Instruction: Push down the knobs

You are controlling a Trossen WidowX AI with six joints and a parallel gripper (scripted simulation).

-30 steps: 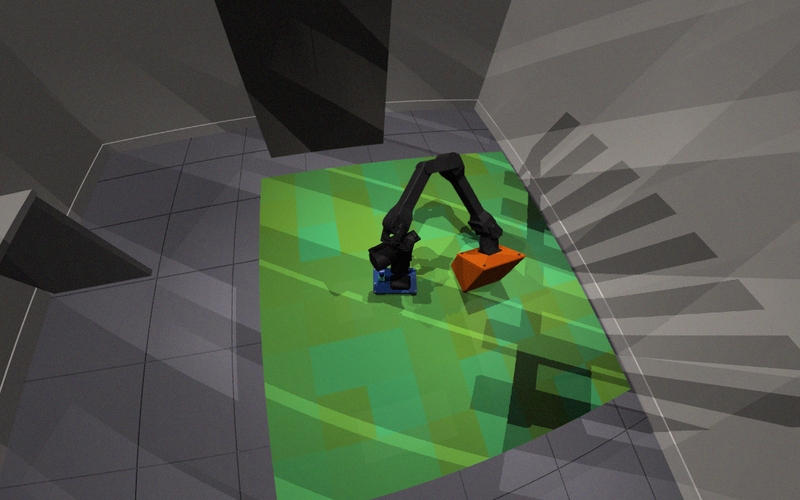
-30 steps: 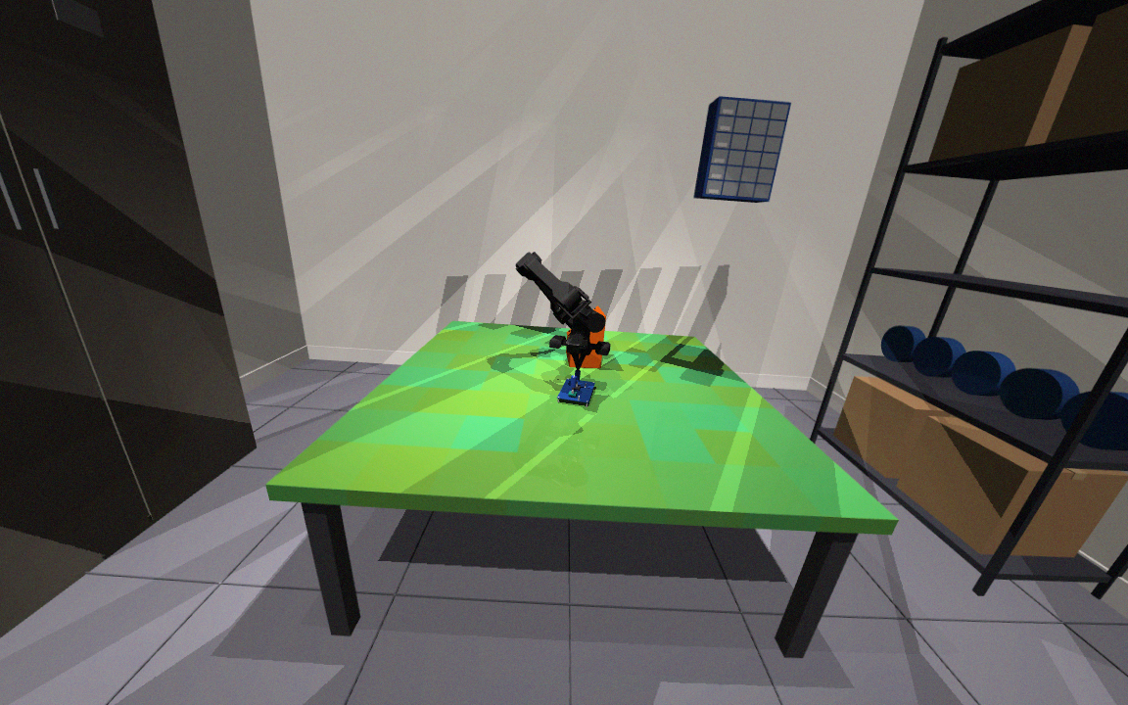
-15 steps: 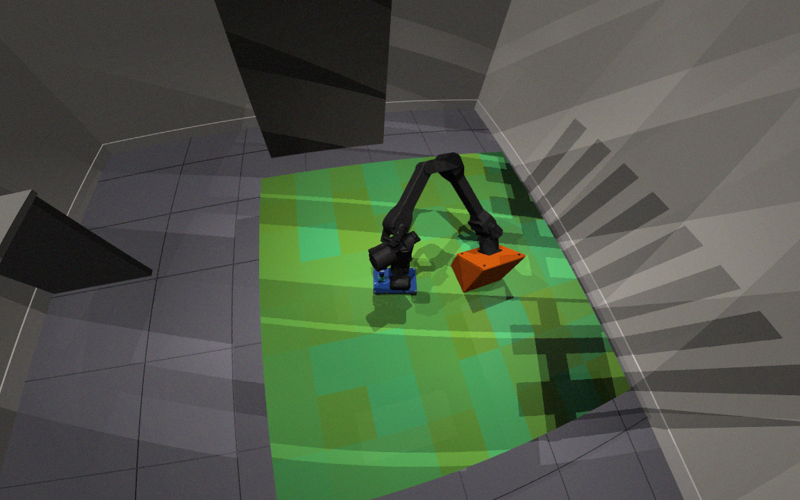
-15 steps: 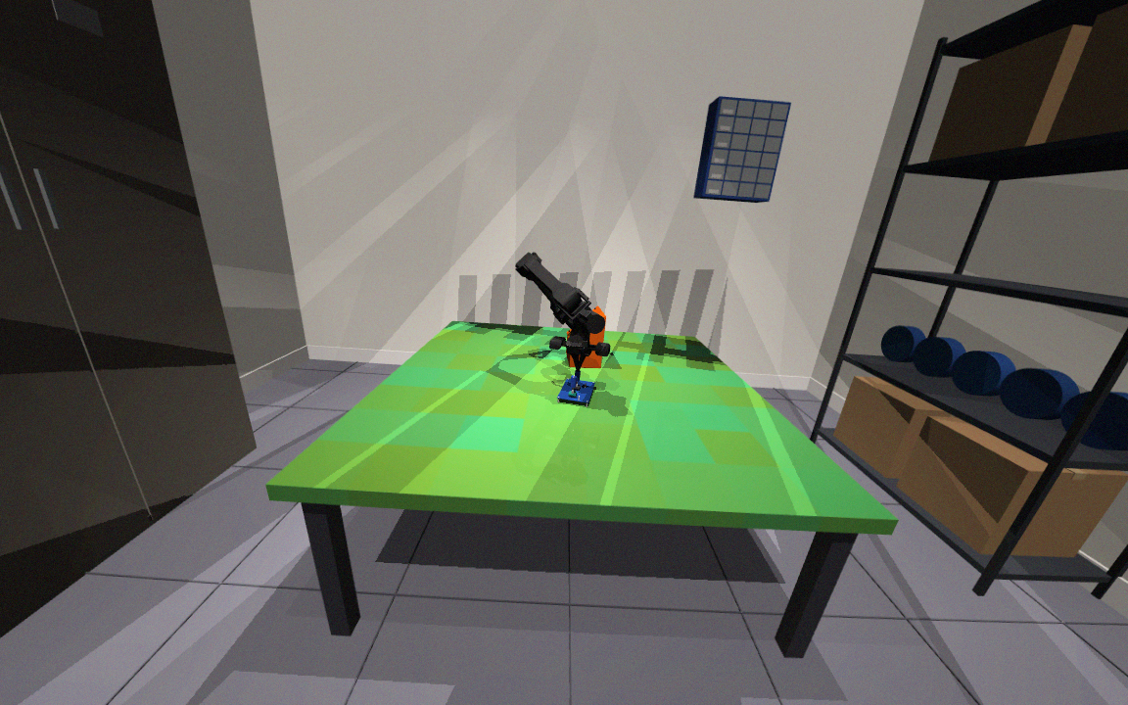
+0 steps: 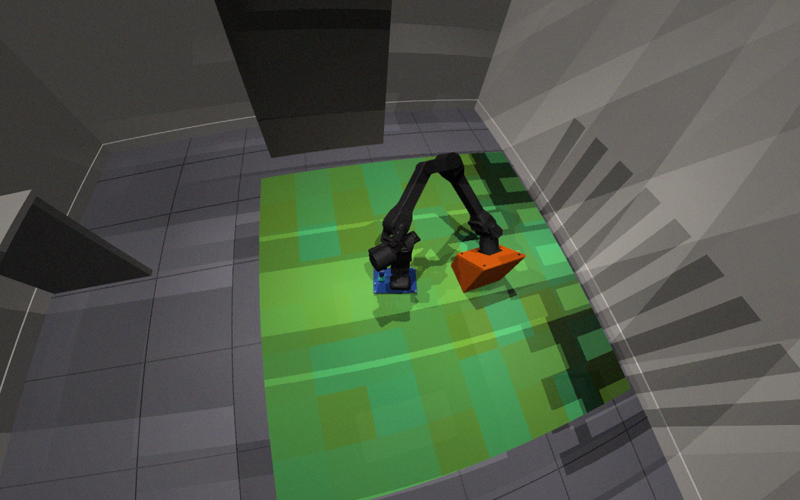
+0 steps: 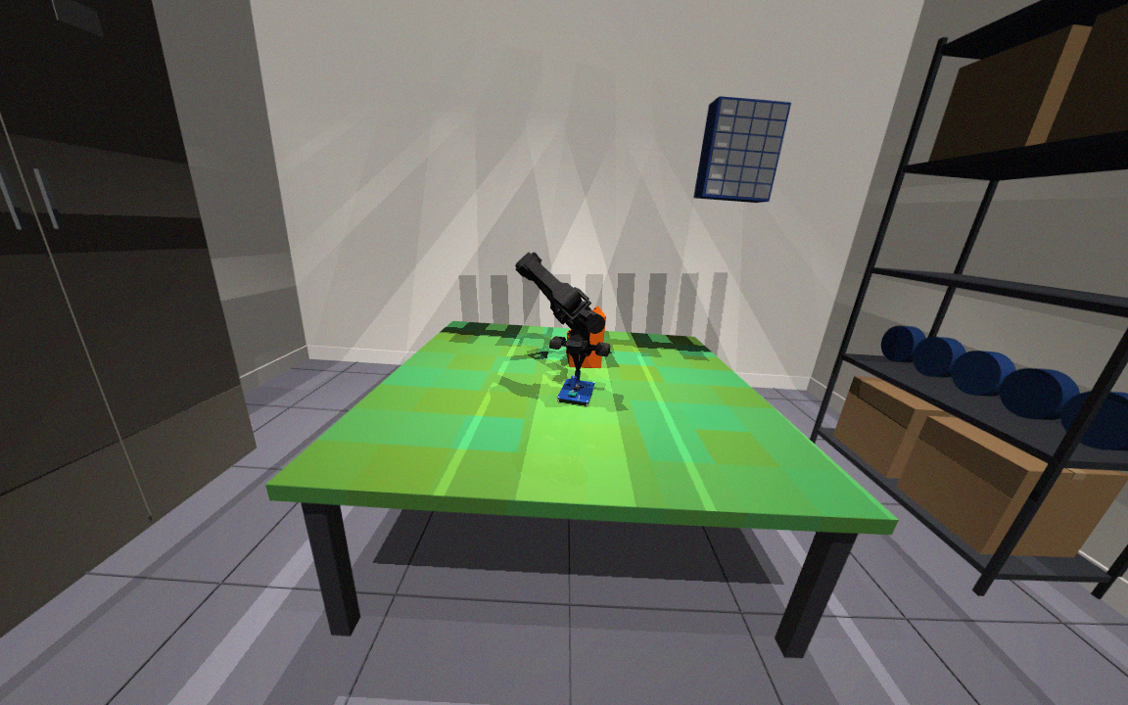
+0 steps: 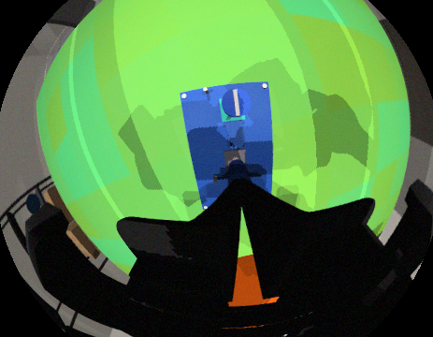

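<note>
My gripper tip is now 20 mm above the blue knob.
</note>
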